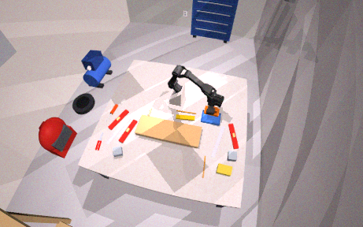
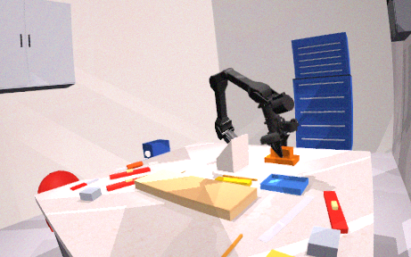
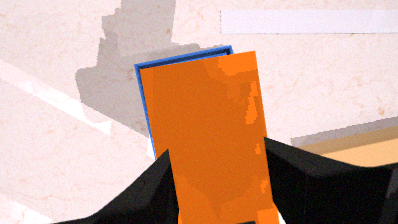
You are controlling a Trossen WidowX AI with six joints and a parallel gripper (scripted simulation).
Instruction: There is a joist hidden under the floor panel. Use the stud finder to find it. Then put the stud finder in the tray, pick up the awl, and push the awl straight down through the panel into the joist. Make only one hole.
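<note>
Now: the blue tray 120 mm below my gripper tip and 10 mm behind it. From my gripper tip the other things lie so: yellow block: 410 mm ahead, 210 mm to the left, 120 mm below; then orange stud finder: 20 mm to the right, 20 mm above; then yellow bar: 210 mm to the right, 120 mm below, 60 mm ahead.
</note>
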